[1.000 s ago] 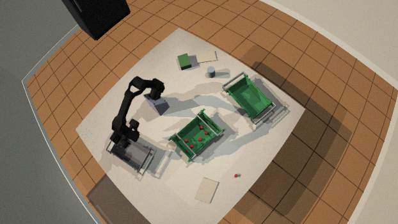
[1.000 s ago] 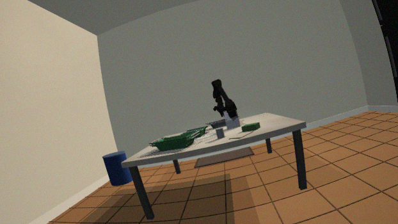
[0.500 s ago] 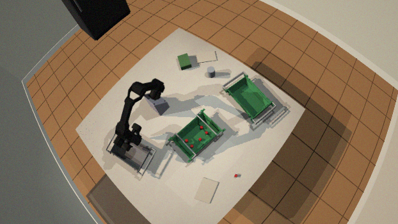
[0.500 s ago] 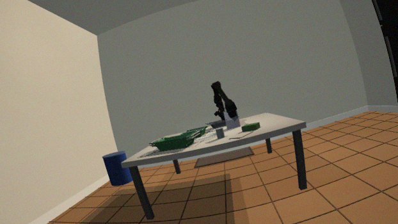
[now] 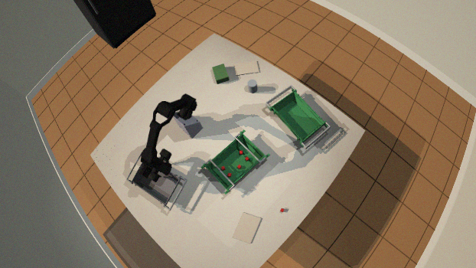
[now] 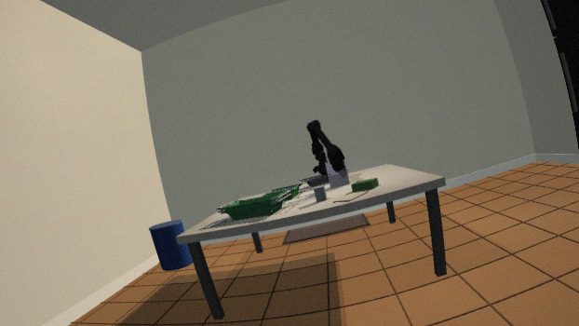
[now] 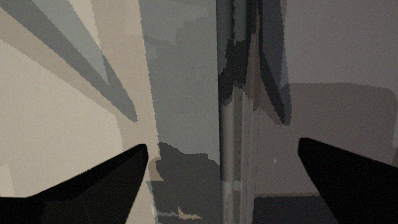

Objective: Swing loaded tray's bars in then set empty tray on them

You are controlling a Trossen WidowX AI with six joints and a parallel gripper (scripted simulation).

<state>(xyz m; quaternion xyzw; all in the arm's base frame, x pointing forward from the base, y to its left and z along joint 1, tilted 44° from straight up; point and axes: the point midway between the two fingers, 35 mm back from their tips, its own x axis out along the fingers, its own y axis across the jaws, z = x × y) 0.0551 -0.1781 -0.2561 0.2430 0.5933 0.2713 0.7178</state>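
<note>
The grey tray is 80 mm to the right of my gripper tip, 30 mm above it and 10 mm ahead of it. The rest, counted from my gripper tip: green block (690 mm to the left, 90 mm behind, 10 mm above); then grey cylinder (700 mm to the left, 150 mm ahead, 20 mm above); then red block (670 mm ahead, 170 mm to the left).
</note>
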